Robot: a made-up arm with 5 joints. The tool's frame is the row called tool.
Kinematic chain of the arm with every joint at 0, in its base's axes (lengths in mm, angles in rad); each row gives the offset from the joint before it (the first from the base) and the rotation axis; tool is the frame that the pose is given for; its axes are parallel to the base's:
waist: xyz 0 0 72 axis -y
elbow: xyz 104 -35 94 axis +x
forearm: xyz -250 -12 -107 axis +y
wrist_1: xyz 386 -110 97 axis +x
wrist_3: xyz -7 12 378 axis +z
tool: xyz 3 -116 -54
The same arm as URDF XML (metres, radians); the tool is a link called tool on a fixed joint. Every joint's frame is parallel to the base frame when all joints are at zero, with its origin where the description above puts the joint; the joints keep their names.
<robot name="arm">
  <joint name="tool_fixed" type="fixed">
    <parent link="link5"/>
    <child link="tool"/>
    <origin xyz="0.003 -0.116 -0.054"/>
  </joint>
  <joint name="wrist_3" type="continuous">
    <parent link="link4"/>
    <child link="link5"/>
    <origin xyz="-0.007 0.012 0.378"/>
    <axis xyz="0 0 1"/>
  </joint>
  <joint name="wrist_1" type="continuous">
    <parent link="link3"/>
    <child link="link4"/>
    <origin xyz="0.386 -0.11 0.097"/>
    <axis xyz="1 0 0"/>
  </joint>
  <joint name="forearm" type="continuous">
    <parent link="link2"/>
    <child link="link3"/>
    <origin xyz="-0.25 -0.012 -0.107"/>
    <axis xyz="0 1 0"/>
  </joint>
  <joint name="elbow" type="continuous">
    <parent link="link1"/>
    <child link="link2"/>
    <origin xyz="0.104 -0.035 0.094"/>
    <axis xyz="1 0 0"/>
  </joint>
  <joint name="waist" type="continuous">
    <parent link="base_link"/>
    <child link="link1"/>
    <origin xyz="0 0 0.072"/>
    <axis xyz="0 -1 0"/>
  </joint>
  <link name="base_link"/>
  <link name="link1"/>
  <link name="link2"/>
  <link name="link3"/>
  <link name="link4"/>
  <link name="link5"/>
  <link name="tool"/>
</robot>

